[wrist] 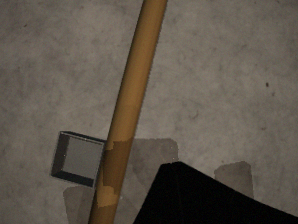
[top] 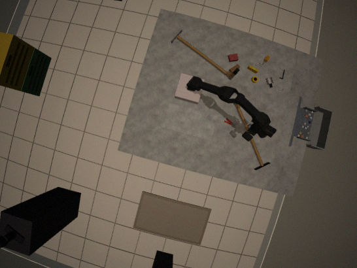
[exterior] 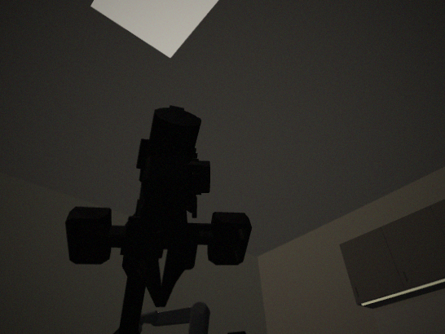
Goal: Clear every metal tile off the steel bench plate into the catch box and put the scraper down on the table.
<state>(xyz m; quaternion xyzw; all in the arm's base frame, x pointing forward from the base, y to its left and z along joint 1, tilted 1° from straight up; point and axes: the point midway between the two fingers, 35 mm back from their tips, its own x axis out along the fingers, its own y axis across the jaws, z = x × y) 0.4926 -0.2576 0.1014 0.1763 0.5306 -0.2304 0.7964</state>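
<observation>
My gripper tip is 60 mm above the long scraper and 40 mm short of it. Round my gripper tip: yellow ring: 470 mm to the left, 120 mm below, 10 mm ahead; brown block: 510 mm to the left, 180 mm behind, 110 mm below; small box: 120 mm below, 60 mm to the left, 40 mm ahead.
</observation>
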